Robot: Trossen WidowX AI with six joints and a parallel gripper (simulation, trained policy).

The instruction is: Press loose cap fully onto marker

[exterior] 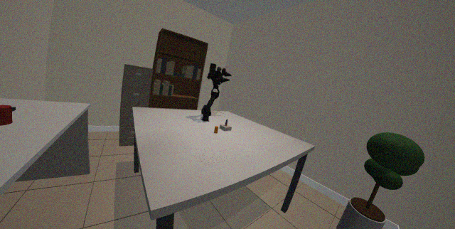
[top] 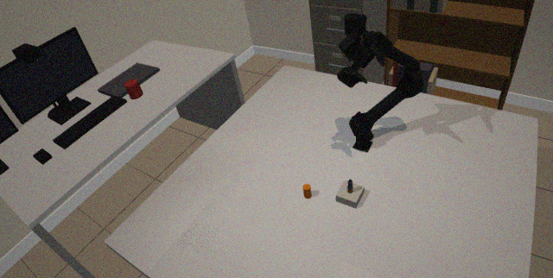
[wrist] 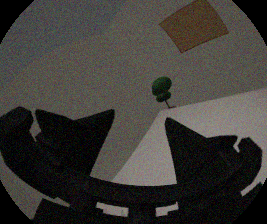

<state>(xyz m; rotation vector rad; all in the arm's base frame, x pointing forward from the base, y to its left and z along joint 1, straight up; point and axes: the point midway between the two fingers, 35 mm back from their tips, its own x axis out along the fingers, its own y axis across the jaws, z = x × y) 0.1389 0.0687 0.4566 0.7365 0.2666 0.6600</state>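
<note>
My gripper tip is 160 mm short of the orange cap, 170 mm to the left of it and 430 mm above it. Also, from my gripper tip: dark marker 100 mm ahead, 30 mm to the right, 390 mm below; then pale holder block 100 mm ahead, 30 mm to the right, 440 mm below.
</note>
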